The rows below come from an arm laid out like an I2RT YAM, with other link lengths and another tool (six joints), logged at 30 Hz.
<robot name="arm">
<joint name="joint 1" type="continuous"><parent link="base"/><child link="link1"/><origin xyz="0 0 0.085" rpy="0 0 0"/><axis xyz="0 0 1"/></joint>
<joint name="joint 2" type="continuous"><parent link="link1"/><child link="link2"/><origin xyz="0.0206 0.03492 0.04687" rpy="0 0 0"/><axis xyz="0 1 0"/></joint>
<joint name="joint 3" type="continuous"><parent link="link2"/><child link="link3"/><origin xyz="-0.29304 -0.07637 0" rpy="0 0 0"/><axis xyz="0 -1 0"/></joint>
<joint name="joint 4" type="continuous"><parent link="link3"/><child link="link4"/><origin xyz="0.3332 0.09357 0.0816" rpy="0 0 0"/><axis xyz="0 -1 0"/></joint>
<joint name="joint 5" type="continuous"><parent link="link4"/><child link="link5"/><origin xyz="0.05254 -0.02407 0.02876" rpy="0 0 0"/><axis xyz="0 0 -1"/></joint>
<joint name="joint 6" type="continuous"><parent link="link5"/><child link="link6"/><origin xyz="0.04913 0 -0.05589" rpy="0 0 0"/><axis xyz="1 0 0"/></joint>
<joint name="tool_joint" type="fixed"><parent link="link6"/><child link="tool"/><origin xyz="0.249 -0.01 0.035" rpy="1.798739 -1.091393 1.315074"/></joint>
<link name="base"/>
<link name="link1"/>
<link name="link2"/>
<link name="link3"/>
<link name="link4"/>
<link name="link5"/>
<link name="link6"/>
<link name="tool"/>
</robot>
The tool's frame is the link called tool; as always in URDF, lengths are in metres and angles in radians. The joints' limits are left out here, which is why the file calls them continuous.
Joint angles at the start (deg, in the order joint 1, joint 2, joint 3, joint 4, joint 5, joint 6):
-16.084 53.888 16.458 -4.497 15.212 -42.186
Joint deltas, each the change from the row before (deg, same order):
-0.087 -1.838 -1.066 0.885 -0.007 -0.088
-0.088 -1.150 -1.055 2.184 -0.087 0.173
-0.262 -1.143 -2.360 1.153 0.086 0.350
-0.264 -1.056 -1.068 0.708 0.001 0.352
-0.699 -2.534 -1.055 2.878 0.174 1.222
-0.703 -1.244 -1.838 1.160 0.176 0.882
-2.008 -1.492 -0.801 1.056 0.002 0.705
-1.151 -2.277 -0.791 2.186 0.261 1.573
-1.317 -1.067 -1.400 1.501 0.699 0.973
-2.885 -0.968 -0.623 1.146 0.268 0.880
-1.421 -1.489 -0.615 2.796 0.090 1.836
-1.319 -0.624 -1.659 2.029 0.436 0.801
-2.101 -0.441 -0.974 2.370 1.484 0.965
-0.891 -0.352 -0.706 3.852 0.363 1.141
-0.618 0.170 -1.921 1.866 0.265 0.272
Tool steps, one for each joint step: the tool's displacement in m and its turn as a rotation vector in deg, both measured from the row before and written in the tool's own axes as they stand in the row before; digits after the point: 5 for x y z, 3 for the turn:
0.00005 0.00525 -0.00336 -1.442 0.515 0.574
0.00213 0.00819 -0.00190 -1.922 0.805 1.054
-0.00681 -0.01140 0.00178 0.047 -0.310 0.487
-0.00273 -0.00023 -0.00039 -0.577 0.038 0.763
-0.00001 0.02348 -0.00466 -3.720 0.880 3.215
-0.00862 -0.00320 0.00122 -0.546 -0.526 1.473
-0.01170 0.01225 0.00154 -1.714 -0.983 2.402
-0.00328 0.02254 -0.00271 -3.216 0.311 3.499
-0.01292 0.00576 0.00210 -1.473 -1.245 2.047
-0.01839 0.01536 0.00426 -1.988 -2.050 2.730
-0.00255 0.02337 -0.00099 -3.191 0.403 3.817
-0.01280 0.00326 0.00226 -1.362 -1.032 1.699
-0.01811 0.01658 0.00362 -2.841 -2.172 2.526
0.00033 0.01930 -0.00048 -3.063 0.695 2.889
-0.01260 -0.00735 0.00093 -0.208 -0.867 0.370

